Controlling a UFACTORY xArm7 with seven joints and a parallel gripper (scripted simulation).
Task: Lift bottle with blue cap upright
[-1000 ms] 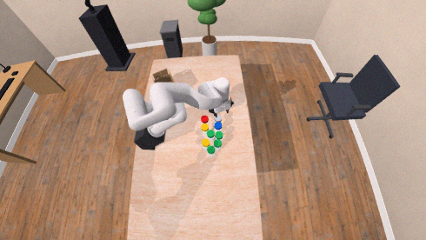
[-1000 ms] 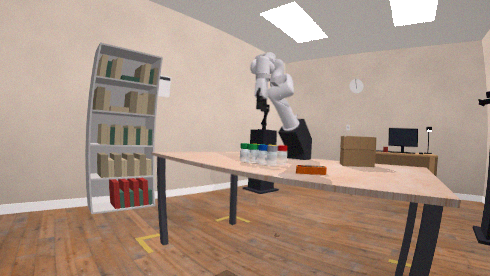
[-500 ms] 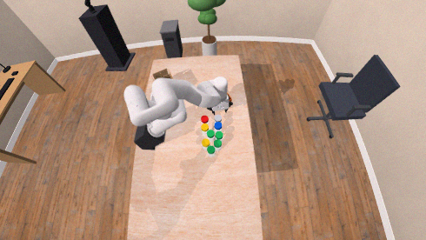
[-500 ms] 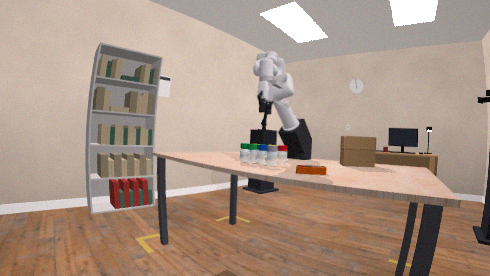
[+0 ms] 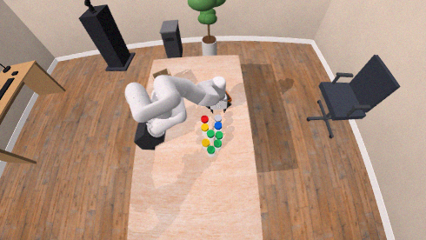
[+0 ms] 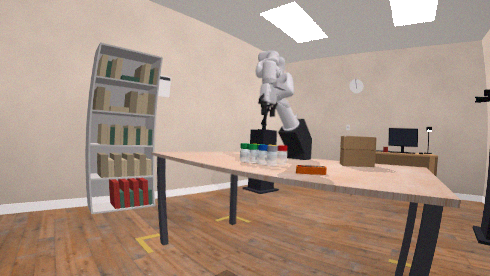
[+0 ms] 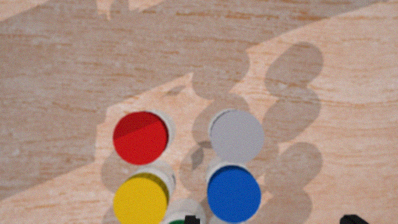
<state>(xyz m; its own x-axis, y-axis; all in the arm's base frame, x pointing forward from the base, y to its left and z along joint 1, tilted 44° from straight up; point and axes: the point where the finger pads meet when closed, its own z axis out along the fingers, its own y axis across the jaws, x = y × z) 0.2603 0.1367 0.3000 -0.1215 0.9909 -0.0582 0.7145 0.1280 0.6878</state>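
The blue-capped bottle is 220 mm below my hand and 20 mm to the right of it. From my hand the other things lie so: red-capped bottle (220 mm below, 100 mm behind, 20 mm to the left); then grey-capped bottle (220 mm below, 40 mm to the left).
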